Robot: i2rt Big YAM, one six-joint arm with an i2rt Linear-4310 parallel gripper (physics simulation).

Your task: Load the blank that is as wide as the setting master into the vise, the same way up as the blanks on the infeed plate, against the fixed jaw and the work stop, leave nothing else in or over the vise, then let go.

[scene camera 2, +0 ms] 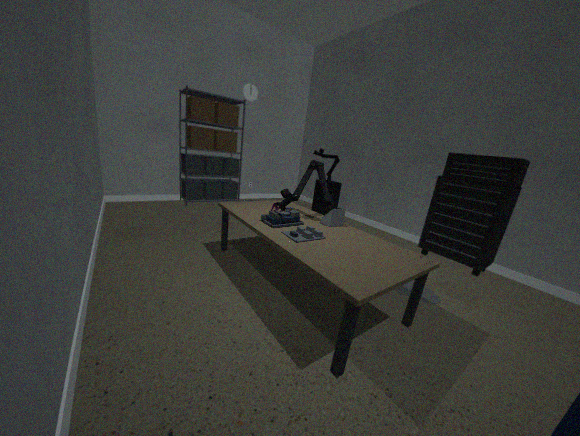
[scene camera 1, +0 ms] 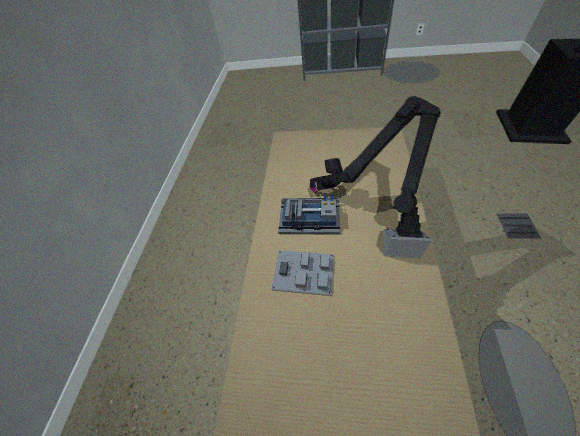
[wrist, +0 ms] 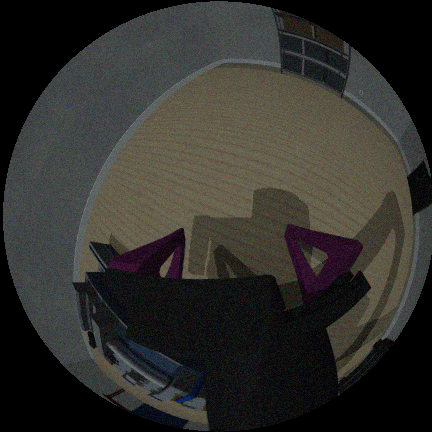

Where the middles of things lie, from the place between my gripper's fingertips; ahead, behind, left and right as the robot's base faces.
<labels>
Now: hand 50 cm to the right of the infeed plate [scene camera 1: 280, 282] and 2 cm above it.
</labels>
